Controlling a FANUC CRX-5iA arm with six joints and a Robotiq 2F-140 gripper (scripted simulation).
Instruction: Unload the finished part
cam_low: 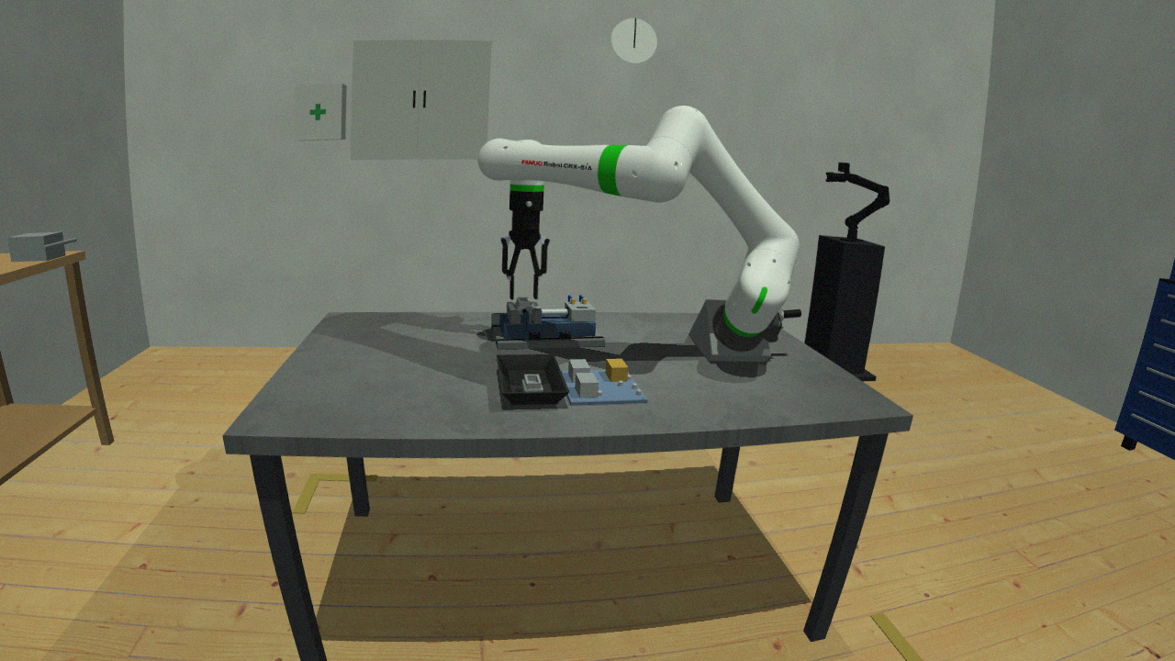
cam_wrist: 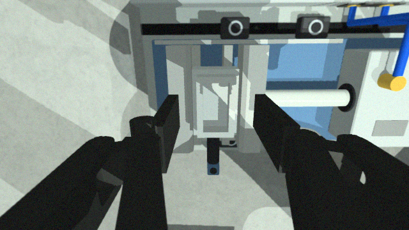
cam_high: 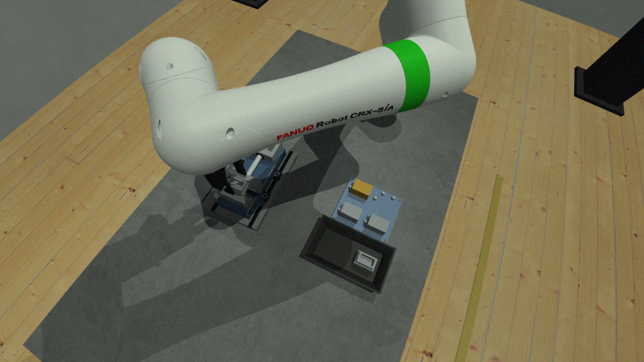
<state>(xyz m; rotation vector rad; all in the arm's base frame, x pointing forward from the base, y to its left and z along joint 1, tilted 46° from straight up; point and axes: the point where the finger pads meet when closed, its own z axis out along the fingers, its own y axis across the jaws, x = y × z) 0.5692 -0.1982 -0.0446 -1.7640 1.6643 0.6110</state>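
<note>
My gripper is now 9 cm past the white screw rod, 7 cm above it and 1 cm to the left of it. From my hand the other things lie so: blue fixture plate: 37 cm to the left, 16 cm behind, 14 cm below; then yellow block: 32 cm to the left, 21 cm behind, 12 cm below; then blue vise: 11 cm below, 7 cm behind, 1 cm to the right.
</note>
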